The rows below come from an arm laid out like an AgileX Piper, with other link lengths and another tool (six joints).
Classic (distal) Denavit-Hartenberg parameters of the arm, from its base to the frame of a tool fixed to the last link. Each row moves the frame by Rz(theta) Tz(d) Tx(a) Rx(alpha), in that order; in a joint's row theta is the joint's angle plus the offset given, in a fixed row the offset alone. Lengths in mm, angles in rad.
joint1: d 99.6; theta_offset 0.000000; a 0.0; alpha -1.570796
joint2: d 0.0; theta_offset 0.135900; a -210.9; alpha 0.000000
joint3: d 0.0; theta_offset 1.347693; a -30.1; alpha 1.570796
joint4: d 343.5; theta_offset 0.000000; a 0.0; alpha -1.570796
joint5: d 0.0; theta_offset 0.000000; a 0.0; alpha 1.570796
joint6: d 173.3; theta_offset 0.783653; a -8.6; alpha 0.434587
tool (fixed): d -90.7; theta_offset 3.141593; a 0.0; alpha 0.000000
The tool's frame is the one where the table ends.
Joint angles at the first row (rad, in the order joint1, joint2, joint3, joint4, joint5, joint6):
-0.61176, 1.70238, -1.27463, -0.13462, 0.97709, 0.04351
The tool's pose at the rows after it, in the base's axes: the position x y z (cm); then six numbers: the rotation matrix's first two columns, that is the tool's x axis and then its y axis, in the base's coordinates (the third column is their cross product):
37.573, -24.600, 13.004, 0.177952, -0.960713, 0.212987, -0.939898, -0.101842, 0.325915
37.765, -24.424, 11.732, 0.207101, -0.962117, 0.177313, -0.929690, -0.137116, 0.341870
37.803, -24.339, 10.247, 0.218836, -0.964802, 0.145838, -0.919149, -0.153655, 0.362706
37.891, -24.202, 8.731, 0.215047, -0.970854, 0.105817, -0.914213, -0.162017, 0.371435
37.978, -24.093, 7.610, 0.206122, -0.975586, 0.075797, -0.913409, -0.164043, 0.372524
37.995, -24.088, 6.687, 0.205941, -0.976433, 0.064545, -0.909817, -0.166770, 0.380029
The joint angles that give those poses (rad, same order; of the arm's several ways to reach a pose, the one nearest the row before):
-0.61177, 1.74056, -1.30942, -0.09603, 1.00901, 0.02433
-0.61175, 1.77304, -1.31492, -0.07253, 1.01579, -0.01122
-0.61176, 1.80586, -1.31490, -0.06329, 1.01955, -0.02284
-0.61176, 1.84049, -1.31490, -0.03893, 1.01954, -0.02683
-0.61175, 1.86674, -1.31491, -0.01631, 1.01550, -0.02682
-0.61176, 1.88809, -1.31494, -0.01411, 1.00773, -0.02683

